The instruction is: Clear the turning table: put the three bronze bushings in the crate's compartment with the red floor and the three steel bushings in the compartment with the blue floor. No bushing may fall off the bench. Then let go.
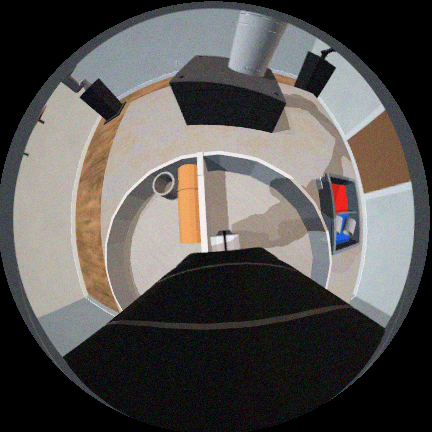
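Observation:
My gripper is shut and empty, above the turning table, just right of its white divider. Bronze bushings lie end to end along the divider's left side; their number is hard to tell. A steel bushing stands upright left of their far end, near the rim. The crate is at the right, beyond the table's rim. Its red floor is bare. Two steel bushings lie on its blue floor. My gripper's dark body hides the near part of the table.
The white divider stands upright across the turning table, which has a raised wall around it. A large black block with the pale arm above it stands behind the table. Black pedestals stand at the far left and far right.

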